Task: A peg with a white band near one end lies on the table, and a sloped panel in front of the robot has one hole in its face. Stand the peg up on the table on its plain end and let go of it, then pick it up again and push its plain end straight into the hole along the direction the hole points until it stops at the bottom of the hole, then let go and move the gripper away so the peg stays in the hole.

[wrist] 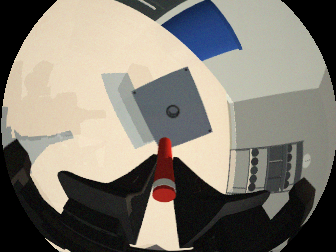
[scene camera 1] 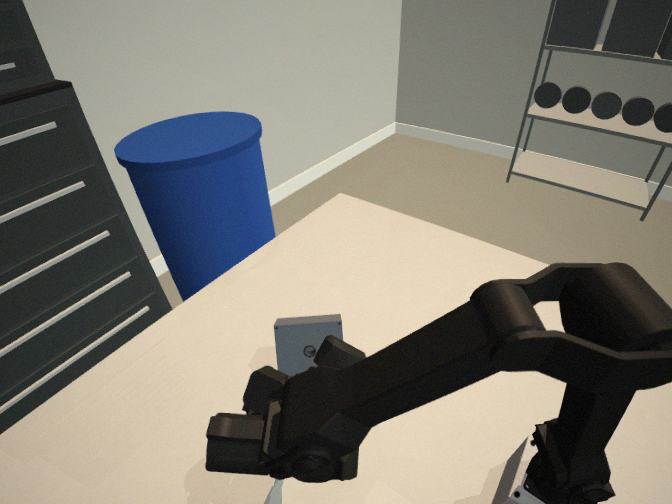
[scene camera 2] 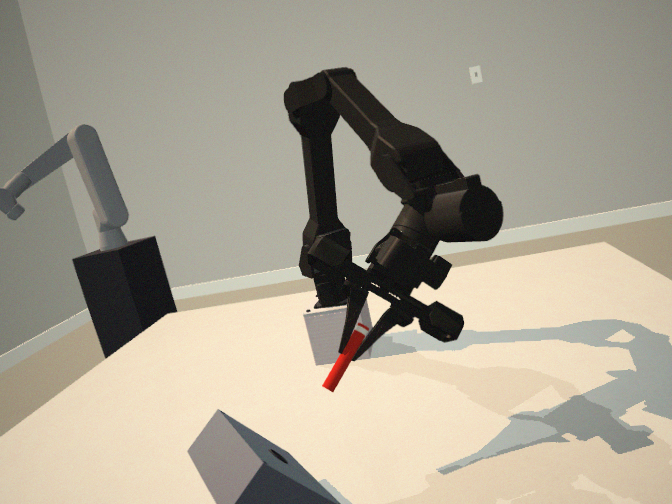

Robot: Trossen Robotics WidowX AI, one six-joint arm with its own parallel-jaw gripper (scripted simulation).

Path:
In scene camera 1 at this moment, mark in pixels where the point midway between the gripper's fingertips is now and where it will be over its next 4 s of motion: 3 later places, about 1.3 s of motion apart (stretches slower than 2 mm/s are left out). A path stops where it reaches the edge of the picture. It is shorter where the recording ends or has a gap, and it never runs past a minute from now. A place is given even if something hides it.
My gripper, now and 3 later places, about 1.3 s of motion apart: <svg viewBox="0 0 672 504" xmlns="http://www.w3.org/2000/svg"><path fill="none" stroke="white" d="M315 384L306 364L307 359L308 357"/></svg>

